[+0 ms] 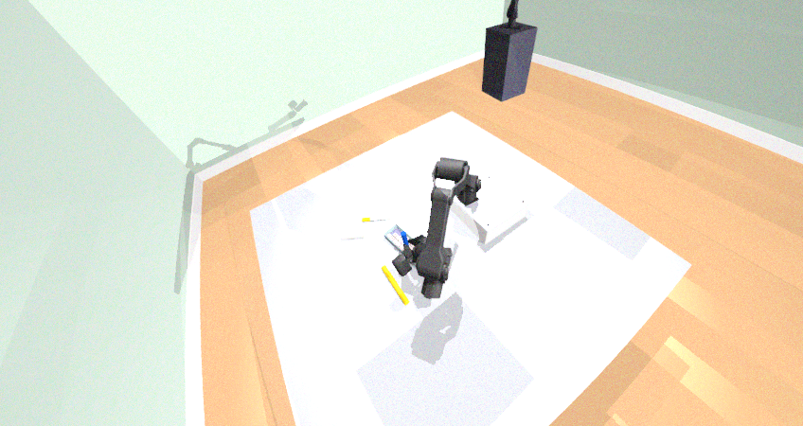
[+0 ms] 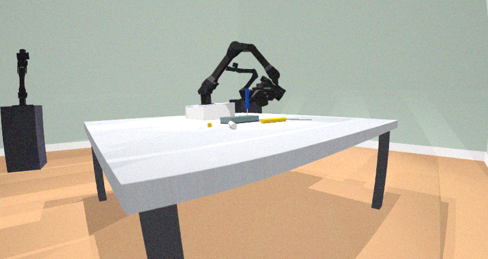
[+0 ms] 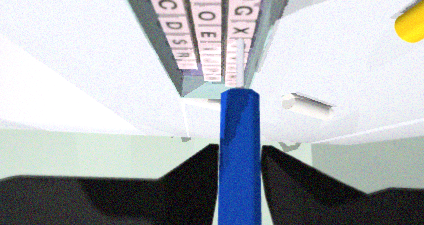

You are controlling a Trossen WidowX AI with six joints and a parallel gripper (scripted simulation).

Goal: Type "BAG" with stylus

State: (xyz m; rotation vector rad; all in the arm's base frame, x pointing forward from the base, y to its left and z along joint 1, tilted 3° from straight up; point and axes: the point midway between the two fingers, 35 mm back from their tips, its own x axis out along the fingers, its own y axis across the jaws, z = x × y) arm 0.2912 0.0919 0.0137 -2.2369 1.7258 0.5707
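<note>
My gripper tip is now 7 cm above the key, 4 cm past it and 1 cm to the right of it. The rest, counted from my gripper tip: yellow cylinder: 10 cm ahead, 8 cm to the left, 8 cm below; then stylus: 1 cm below; then thin white tip: 5 cm below.
</note>
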